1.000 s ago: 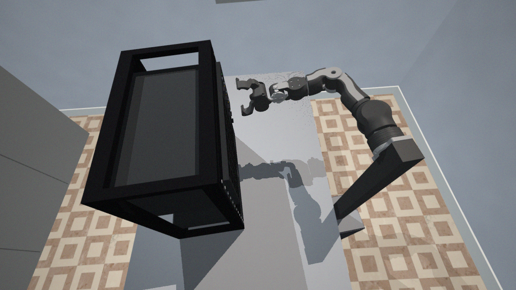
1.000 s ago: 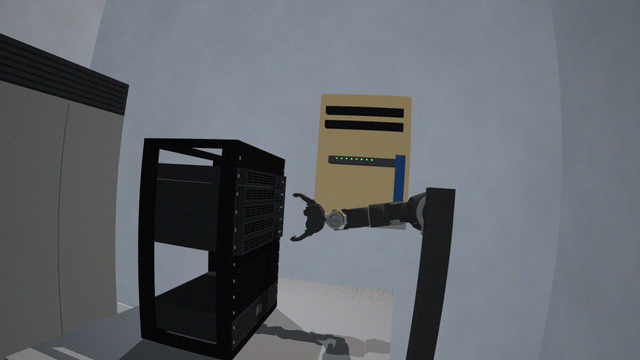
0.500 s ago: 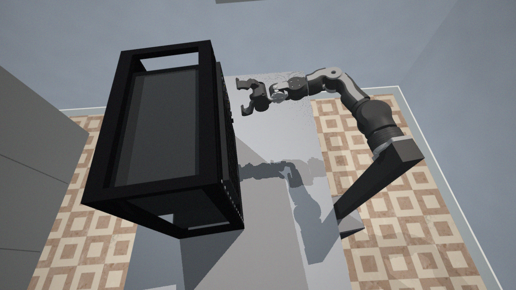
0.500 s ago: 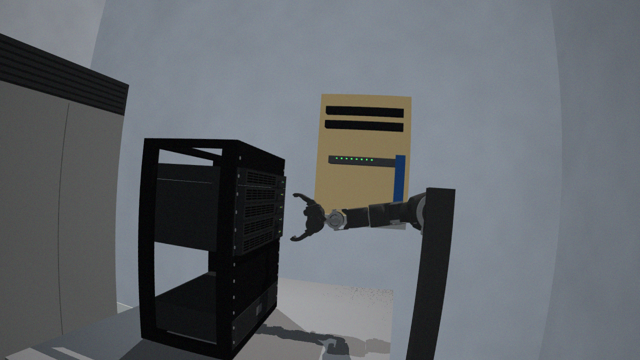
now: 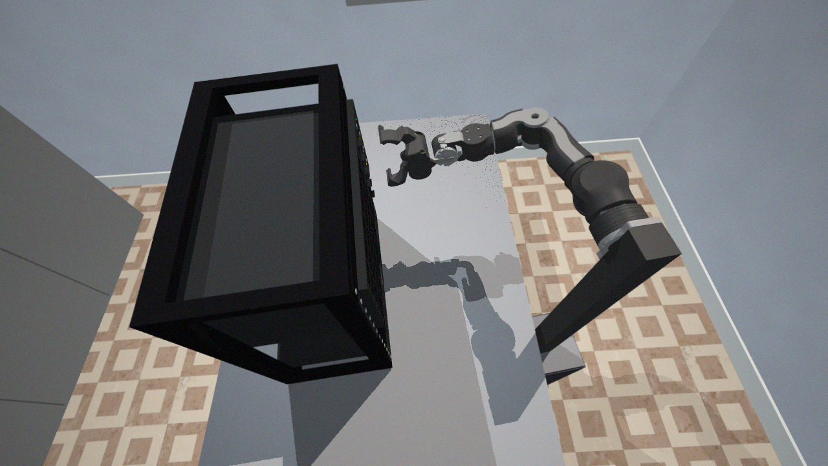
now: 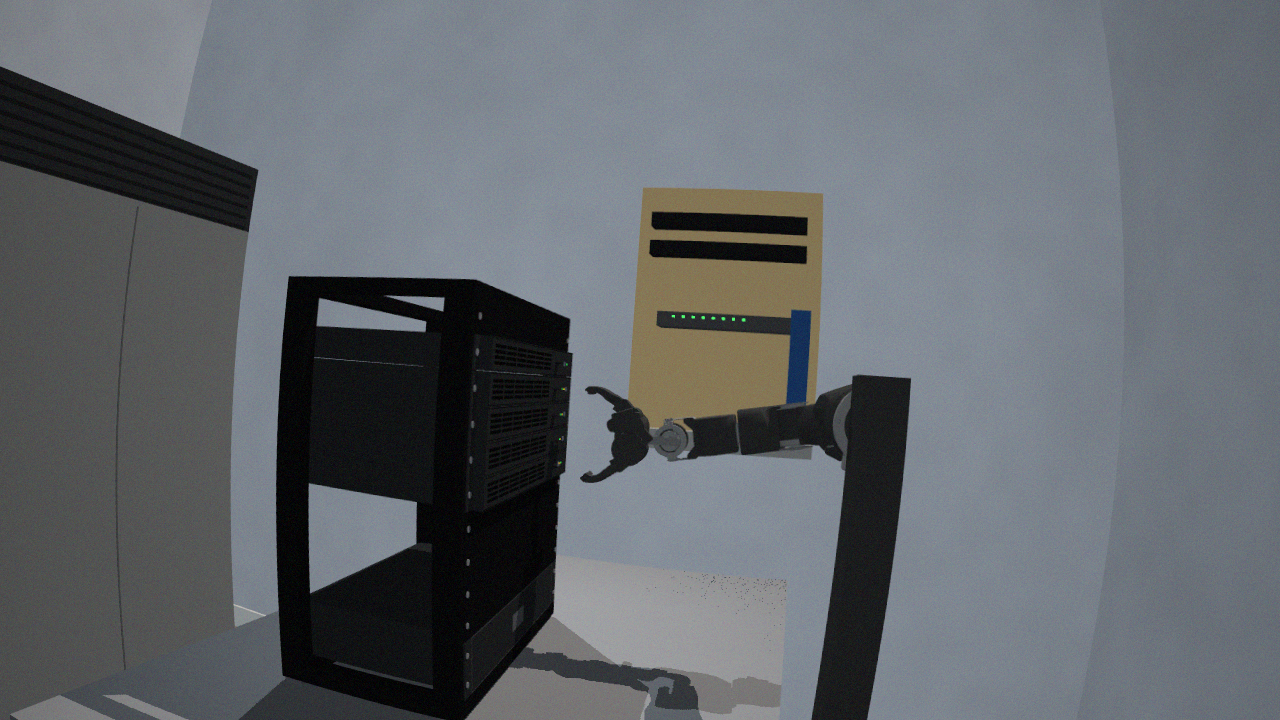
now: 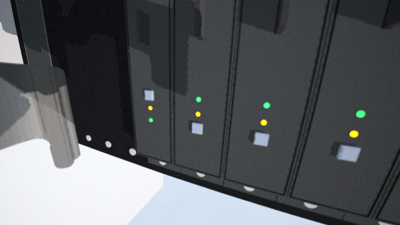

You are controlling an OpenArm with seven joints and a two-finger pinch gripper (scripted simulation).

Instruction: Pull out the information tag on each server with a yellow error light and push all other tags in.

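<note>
Right now the grey locate button is 30 mm ahead of my hand, 10 mm to the right of it and 30 mm above it.
</note>
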